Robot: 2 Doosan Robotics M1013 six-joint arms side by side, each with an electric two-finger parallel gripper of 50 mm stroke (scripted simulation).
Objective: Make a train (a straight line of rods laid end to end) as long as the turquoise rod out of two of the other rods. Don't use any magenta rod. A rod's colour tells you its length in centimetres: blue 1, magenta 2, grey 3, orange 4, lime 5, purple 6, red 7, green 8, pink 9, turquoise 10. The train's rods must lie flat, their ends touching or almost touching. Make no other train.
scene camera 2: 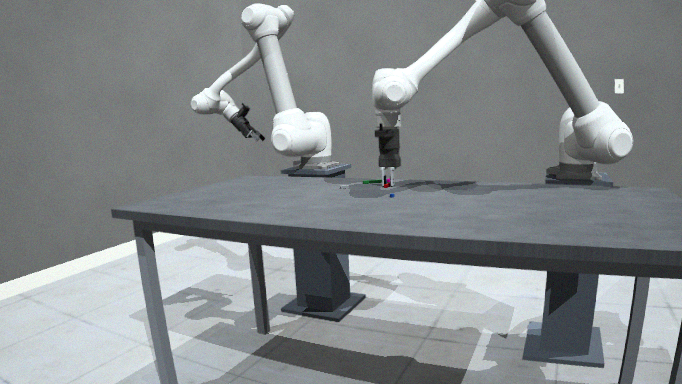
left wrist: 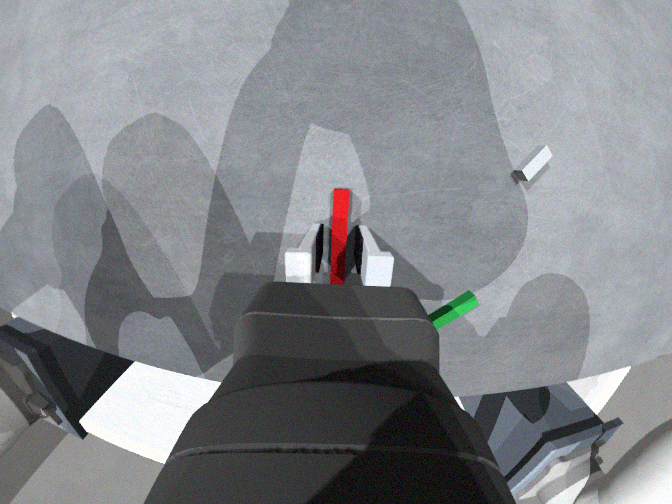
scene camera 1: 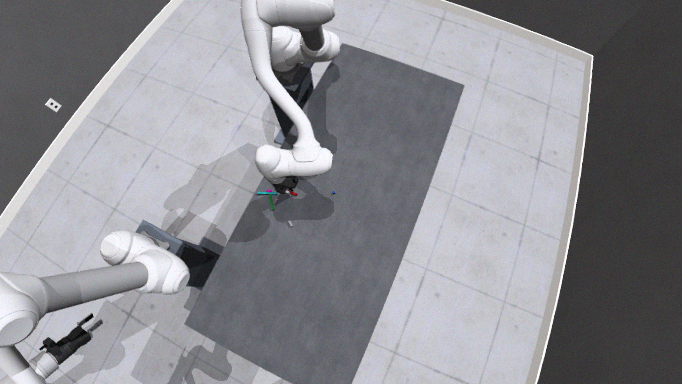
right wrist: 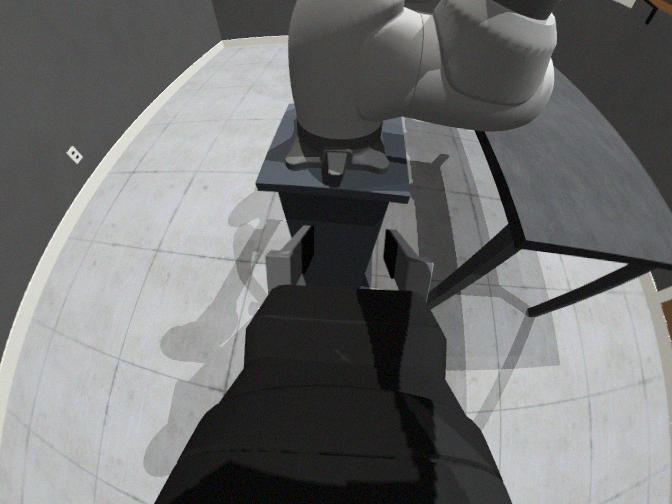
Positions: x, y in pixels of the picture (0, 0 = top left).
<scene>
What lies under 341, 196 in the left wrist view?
A red rod.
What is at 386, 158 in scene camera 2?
My left gripper.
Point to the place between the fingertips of my right gripper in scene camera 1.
At 97, 318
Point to an arm pedestal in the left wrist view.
516, 424
</scene>
